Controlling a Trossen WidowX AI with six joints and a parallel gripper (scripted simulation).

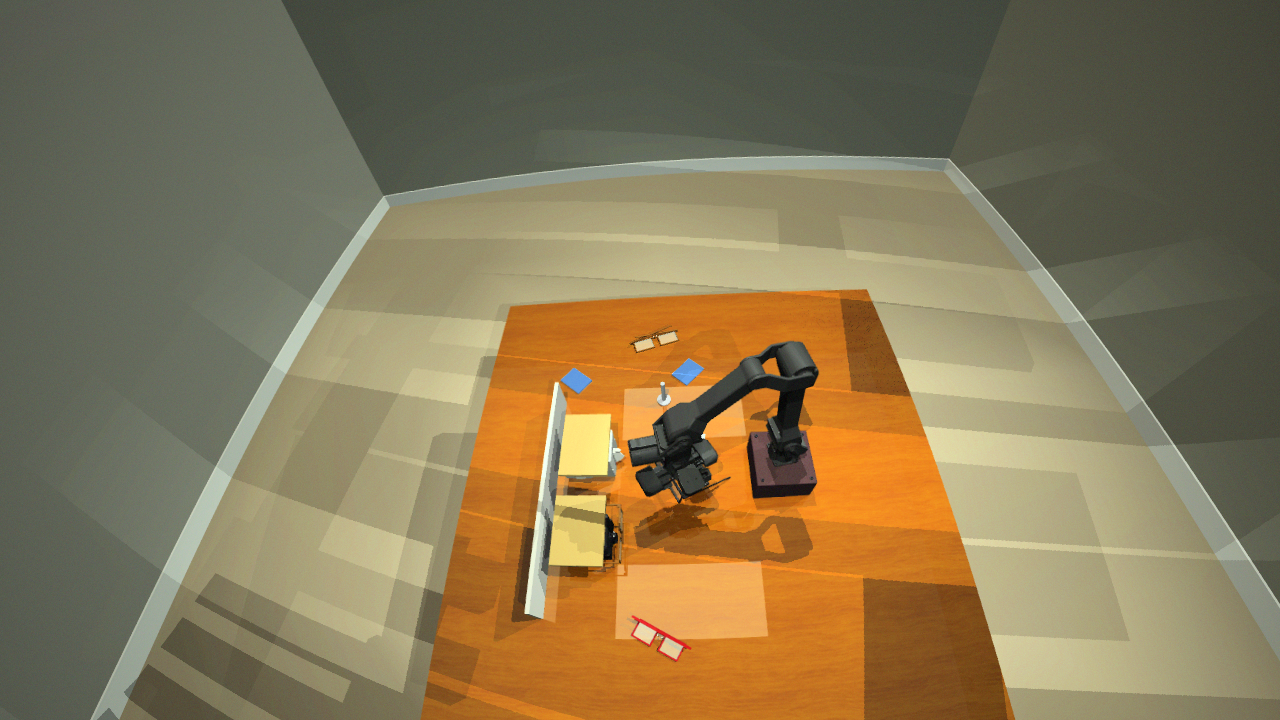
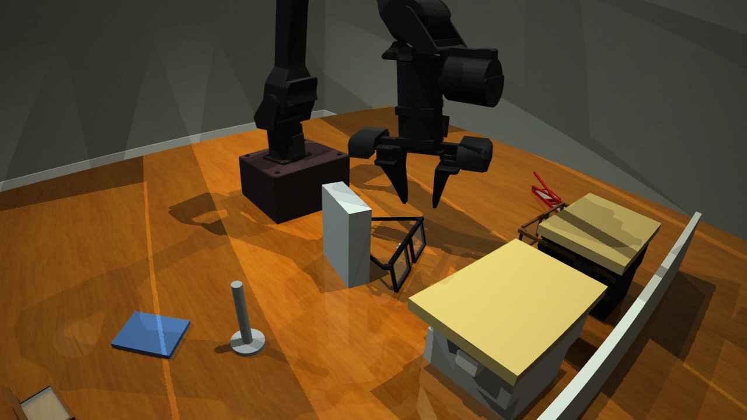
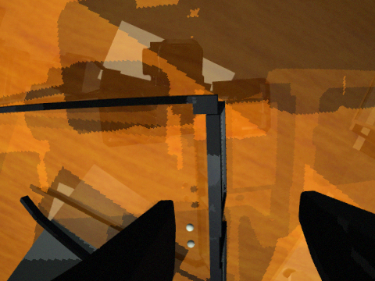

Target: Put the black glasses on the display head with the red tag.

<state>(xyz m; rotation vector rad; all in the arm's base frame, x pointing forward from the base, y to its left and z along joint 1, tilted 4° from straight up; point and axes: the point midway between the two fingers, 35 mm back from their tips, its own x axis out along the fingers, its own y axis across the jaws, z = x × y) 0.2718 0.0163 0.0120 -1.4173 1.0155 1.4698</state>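
Right now my gripper tip is 29 cm to the left of the grey post, 5 cm above it and 2 cm past it. The rest, counted from my gripper tip: dark head (22 cm ahead, 9 cm to the left, 2 cm below); white block (10 cm to the right, 5 cm behind, 2 cm below); pale head (18 cm ahead, 13 cm to the right, 2 cm below).
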